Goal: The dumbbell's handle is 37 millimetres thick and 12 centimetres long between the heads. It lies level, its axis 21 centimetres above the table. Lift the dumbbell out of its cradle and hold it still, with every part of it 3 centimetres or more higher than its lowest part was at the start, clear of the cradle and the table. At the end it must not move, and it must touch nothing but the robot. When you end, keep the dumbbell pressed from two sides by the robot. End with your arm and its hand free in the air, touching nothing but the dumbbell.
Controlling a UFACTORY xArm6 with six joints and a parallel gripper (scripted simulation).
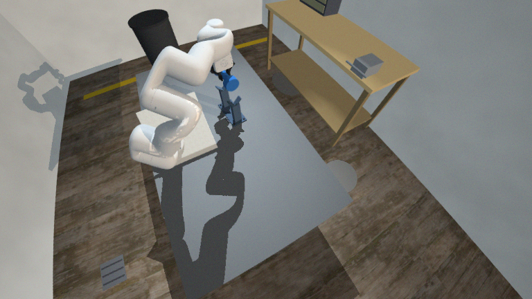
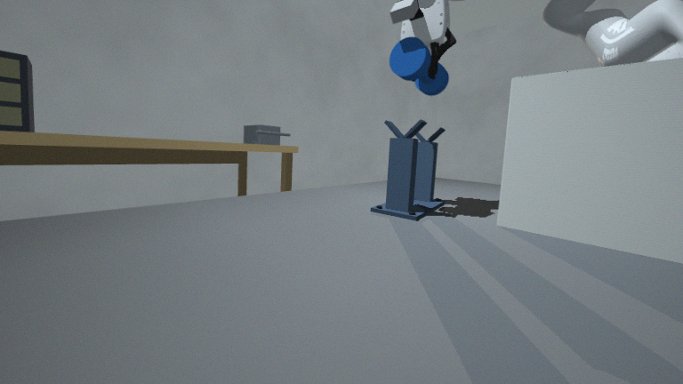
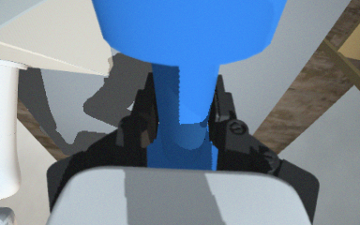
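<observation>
The blue dumbbell lies right at my hand. The rest, counted from my hand: dark blue cradle: 23 cm below.
</observation>
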